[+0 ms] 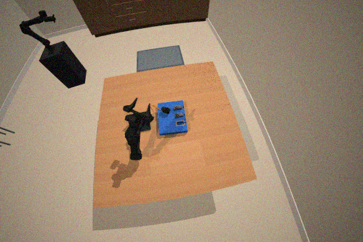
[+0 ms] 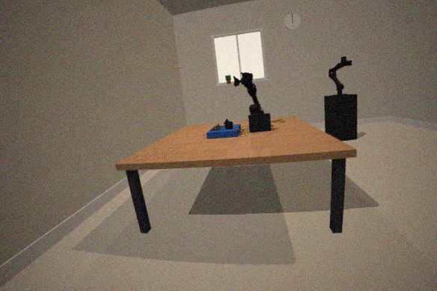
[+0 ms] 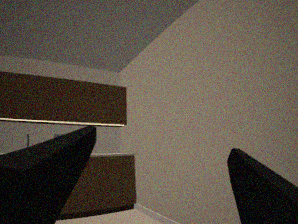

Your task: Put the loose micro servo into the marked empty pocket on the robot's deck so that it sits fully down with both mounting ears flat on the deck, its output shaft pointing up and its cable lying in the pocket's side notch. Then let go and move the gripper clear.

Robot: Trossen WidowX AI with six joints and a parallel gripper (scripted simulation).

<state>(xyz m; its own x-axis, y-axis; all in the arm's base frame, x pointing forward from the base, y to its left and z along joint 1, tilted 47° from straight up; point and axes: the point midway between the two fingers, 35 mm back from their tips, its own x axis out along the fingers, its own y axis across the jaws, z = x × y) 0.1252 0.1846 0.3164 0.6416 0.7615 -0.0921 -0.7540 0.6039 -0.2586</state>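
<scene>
My gripper tip is now 11 cm short of the deck, 7 cm to the right of it and 46 cm above it.
</scene>
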